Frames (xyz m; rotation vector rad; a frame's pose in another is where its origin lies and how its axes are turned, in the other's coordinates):
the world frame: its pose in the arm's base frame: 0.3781 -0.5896 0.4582 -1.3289 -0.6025 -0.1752
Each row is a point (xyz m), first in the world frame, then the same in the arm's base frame.
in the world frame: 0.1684 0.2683 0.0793
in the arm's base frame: 0.6155 -0.4110 0.3226
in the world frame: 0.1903 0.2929 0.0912
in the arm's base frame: 0.6412 -0.3888 0.3140
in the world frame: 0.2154 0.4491 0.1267
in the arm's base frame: 0.7217 -0.3106 0.1971
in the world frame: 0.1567 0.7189 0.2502
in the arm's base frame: 0.7562 -0.1386 -0.0494
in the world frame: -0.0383 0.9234 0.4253
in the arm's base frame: 0.6311 0.0363 -0.3029
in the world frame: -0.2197 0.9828 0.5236
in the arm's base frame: 0.4757 0.1051 -0.4341
